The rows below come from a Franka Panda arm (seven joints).
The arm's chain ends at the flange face. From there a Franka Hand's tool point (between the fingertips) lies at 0.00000 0.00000 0.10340 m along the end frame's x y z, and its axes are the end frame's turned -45 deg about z.
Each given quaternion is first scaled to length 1.
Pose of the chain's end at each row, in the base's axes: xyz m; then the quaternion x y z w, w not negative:
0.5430 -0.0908 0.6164 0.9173 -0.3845 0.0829 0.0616
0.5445 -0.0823 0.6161 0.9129 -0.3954 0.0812 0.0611
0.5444 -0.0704 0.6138 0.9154 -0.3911 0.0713 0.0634
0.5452 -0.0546 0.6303 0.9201 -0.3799 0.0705 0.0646
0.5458 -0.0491 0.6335 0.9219 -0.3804 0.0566 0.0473
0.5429 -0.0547 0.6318 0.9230 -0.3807 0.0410 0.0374
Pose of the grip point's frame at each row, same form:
0.5538 -0.1091 0.5152 0.9946 -0.0042 0.0530 0.0886
0.5548 -0.1005 0.5148 0.9947 -0.0159 0.0516 0.0875
0.5528 -0.0882 0.5123 0.9954 -0.0110 0.0416 0.0859
0.5535 -0.0724 0.5288 0.9954 0.0011 0.0404 0.0867
0.5529 -0.0626 0.5312 0.9973 0.0014 0.0342 0.0654
0.5478 -0.0651 0.5290 0.9985 0.0015 0.0236 0.0502

